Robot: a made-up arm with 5 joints.
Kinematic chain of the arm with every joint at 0, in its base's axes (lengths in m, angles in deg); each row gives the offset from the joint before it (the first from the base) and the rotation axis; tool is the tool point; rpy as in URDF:
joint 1: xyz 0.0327 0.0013 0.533 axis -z
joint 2: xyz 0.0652 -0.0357 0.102 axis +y
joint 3: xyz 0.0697 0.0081 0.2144 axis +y
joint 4: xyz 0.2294 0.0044 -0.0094 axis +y
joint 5: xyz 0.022 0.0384 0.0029 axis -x
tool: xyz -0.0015 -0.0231 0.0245 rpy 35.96 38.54 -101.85
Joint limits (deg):
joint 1: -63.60..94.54
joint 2: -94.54..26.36
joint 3: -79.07..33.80
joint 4: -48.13..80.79
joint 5: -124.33..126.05
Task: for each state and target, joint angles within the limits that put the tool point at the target. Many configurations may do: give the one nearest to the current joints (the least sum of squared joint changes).
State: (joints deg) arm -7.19 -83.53 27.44 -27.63 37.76
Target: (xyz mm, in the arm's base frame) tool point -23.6 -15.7 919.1
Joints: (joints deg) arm -23.38 -89.82 30.61 -29.21 28.76
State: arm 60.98 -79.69 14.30 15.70 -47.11
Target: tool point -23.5 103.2 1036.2
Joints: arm 70.05 -66.25 -27.95 13.85 -37.74
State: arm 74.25 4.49 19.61 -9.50 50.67
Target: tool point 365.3 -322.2 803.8
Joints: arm 46.73 22.46 -15.84 1.19 52.26
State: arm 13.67 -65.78 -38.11 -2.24 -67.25
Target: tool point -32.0 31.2 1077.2
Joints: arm 37.06 -50.10 -47.68 -5.52 -72.42
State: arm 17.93 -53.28 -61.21 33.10 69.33
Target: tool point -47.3 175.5 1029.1
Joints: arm 54.78 -67.99 -38.48 28.94 79.57
